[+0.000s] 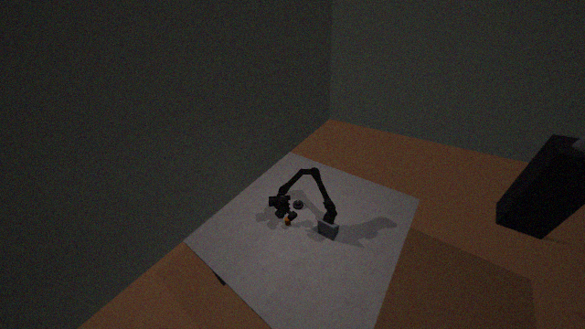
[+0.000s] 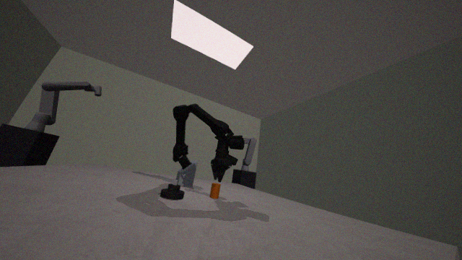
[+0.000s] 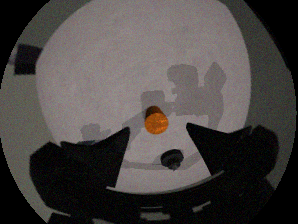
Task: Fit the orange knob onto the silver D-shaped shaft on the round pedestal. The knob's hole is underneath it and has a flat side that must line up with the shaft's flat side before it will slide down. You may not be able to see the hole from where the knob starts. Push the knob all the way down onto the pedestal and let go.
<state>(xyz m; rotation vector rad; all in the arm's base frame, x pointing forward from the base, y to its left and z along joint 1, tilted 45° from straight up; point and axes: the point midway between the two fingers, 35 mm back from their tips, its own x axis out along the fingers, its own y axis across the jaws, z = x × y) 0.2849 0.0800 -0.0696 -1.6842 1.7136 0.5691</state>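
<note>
Now: gripper tip 3 cm above the orange knob. From my gripper tip the other things lie so: round pedestal: 18 cm to the right, 4 cm below, 3 cm ahead.
</note>
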